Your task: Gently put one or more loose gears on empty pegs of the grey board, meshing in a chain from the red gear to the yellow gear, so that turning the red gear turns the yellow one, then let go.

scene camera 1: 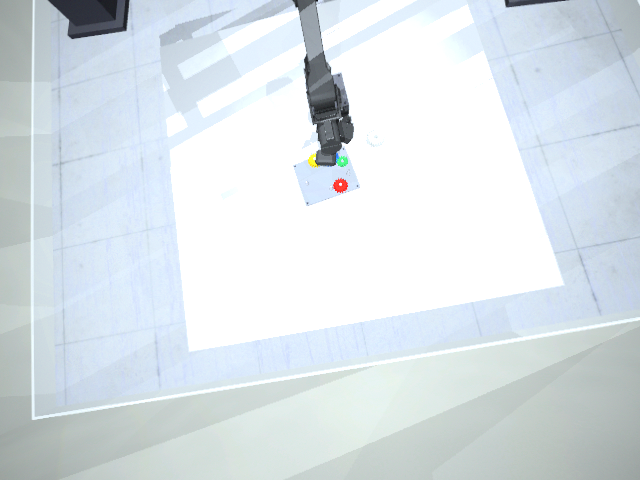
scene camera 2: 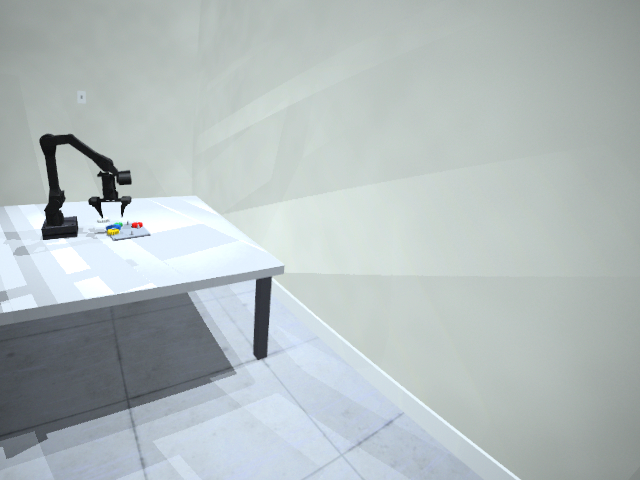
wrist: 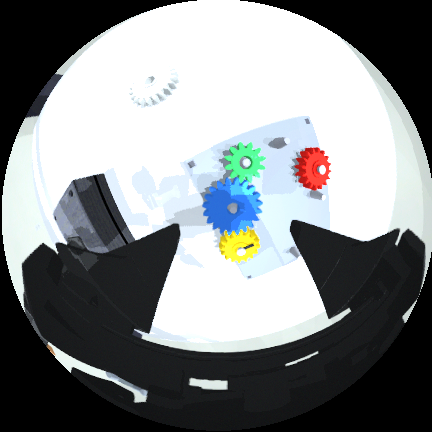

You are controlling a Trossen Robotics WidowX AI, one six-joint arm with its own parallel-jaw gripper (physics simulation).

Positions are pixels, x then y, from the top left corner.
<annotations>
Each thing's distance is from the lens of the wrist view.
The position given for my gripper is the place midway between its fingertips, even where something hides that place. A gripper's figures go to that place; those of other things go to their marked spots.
my gripper [wrist: 236, 227]: 0.10 m
blue gear [wrist: 246, 198]: 0.13 m
green gear [wrist: 251, 169]: 0.13 m
grey board [wrist: 283, 198]: 0.17 m
The marked spots on the grey board and the blue gear are 0.06 m apart.
</annotations>
